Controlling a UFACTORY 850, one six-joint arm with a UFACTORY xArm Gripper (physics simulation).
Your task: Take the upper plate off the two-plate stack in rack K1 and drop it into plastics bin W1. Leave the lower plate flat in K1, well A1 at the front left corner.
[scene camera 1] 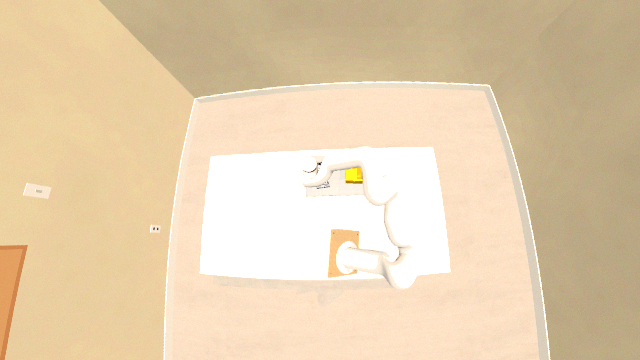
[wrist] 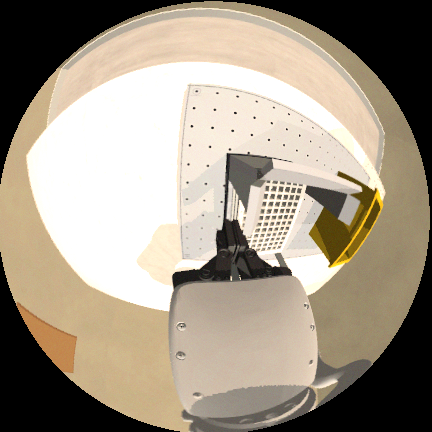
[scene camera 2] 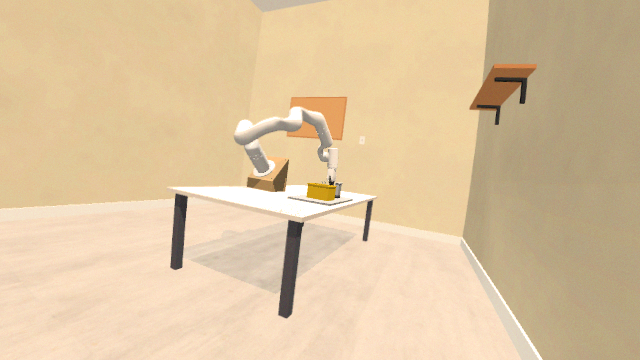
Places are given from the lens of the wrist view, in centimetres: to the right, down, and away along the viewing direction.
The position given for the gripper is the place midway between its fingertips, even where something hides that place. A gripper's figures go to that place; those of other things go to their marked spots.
gripper (wrist: 228,227): 2, 1, 15
white plate (wrist: 281,201): 8, -2, 13
